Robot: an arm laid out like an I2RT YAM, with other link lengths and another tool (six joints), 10 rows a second.
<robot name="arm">
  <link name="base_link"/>
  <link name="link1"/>
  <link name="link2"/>
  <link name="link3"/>
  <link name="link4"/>
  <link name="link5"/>
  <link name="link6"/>
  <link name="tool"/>
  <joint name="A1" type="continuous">
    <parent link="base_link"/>
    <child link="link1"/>
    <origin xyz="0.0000 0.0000 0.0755" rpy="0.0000 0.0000 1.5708"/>
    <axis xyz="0 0 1"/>
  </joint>
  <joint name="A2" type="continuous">
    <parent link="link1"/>
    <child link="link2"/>
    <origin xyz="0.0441 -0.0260 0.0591" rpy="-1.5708 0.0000 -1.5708"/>
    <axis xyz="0 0 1"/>
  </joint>
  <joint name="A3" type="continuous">
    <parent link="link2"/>
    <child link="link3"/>
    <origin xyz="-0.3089 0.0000 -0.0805" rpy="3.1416 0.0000 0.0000"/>
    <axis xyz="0 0 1"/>
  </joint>
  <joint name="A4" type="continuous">
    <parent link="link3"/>
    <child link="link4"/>
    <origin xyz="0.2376 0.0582 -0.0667" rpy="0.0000 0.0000 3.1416"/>
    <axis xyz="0 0 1"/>
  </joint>
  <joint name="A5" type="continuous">
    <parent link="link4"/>
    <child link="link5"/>
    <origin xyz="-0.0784 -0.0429 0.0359" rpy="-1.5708 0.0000 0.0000"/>
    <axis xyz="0 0 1"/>
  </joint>
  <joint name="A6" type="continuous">
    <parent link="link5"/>
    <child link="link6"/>
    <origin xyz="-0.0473 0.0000 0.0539" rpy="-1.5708 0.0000 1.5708"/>
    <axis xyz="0 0 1"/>
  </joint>
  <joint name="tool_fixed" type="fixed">
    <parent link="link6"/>
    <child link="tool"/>
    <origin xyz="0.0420 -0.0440 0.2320" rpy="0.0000 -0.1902 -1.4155"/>
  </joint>
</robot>
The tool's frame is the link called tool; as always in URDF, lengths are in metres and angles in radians. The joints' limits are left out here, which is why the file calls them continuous.
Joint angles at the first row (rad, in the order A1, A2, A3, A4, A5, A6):
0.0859, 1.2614, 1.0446, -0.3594, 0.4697, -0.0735
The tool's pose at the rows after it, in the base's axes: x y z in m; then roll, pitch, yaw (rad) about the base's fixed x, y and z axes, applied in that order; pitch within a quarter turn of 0, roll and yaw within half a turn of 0:
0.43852, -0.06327, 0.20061, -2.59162, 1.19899, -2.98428
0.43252, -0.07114, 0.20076, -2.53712, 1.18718, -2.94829
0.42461, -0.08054, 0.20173, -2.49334, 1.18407, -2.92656
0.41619, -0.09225, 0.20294, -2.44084, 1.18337, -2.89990
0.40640, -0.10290, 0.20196, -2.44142, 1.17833, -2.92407
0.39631, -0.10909, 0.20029, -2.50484, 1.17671, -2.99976
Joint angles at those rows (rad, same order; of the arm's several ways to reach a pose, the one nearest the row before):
0.0856, 1.2531, 1.0446, -0.3634, 0.4791, -0.0851
0.0830, 1.2424, 1.0393, -0.3728, 0.5007, -0.0977
0.0740, 1.2199, 1.0230, -0.3752, 0.5180, -0.1077
0.0589, 1.1934, 1.0003, -0.3689, 0.5344, -0.1226
0.0332, 1.1715, 0.9894, -0.3839, 0.5329, -0.1246
-0.0009, 1.1497, 0.9894, -0.4175, 0.5059, -0.1122

